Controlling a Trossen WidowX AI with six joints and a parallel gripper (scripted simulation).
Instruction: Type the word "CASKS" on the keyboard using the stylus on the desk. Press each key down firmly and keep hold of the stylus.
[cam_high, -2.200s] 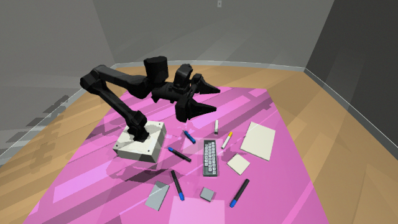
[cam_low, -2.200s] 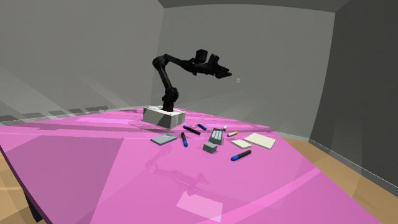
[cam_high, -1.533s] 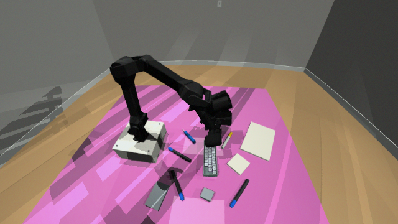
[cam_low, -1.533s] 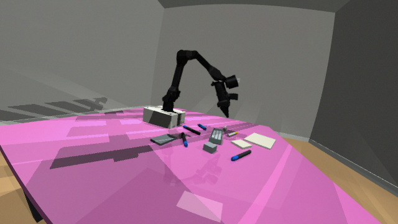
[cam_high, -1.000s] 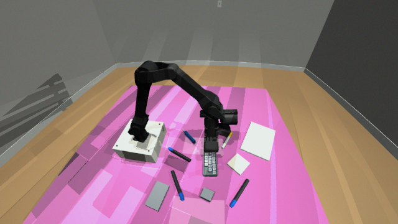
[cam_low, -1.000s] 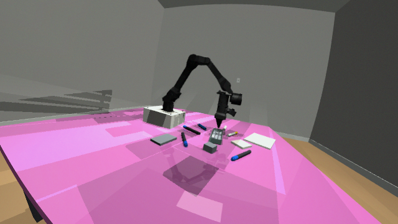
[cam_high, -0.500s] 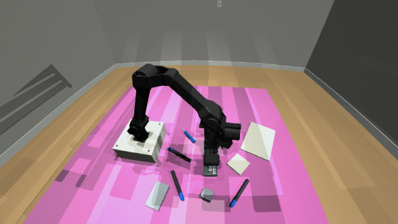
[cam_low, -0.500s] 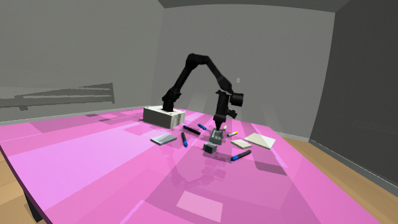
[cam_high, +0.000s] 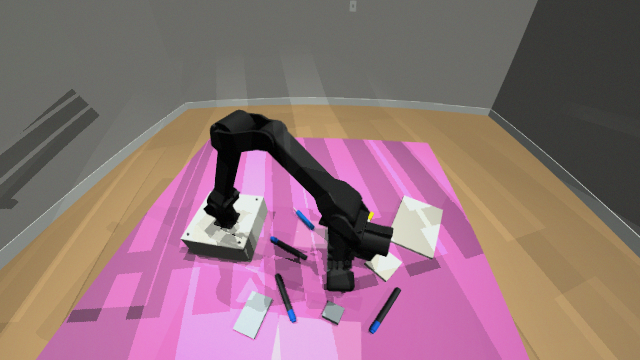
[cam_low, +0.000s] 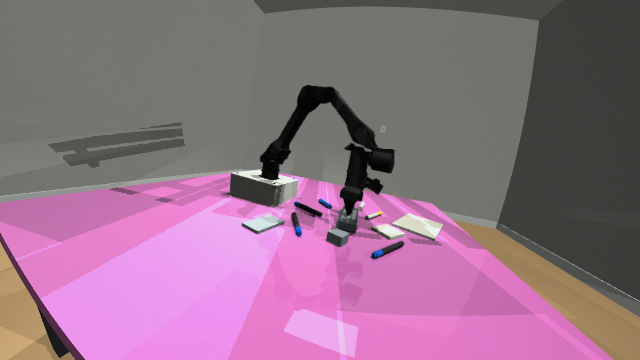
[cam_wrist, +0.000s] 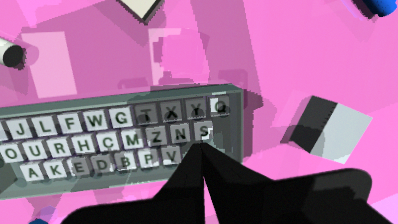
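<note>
My gripper tip is now 18 cm to the right of the blue stylus, 17 cm past it and 3 cm above it. Round my gripper tip: grey block: 12 cm to the right, 3 cm below, 1 cm ahead; then white-and-yellow marker: 20 cm to the left, 7 cm ahead, 3 cm below; then grey plate: 19 cm behind, 17 cm to the right, 4 cm below.
</note>
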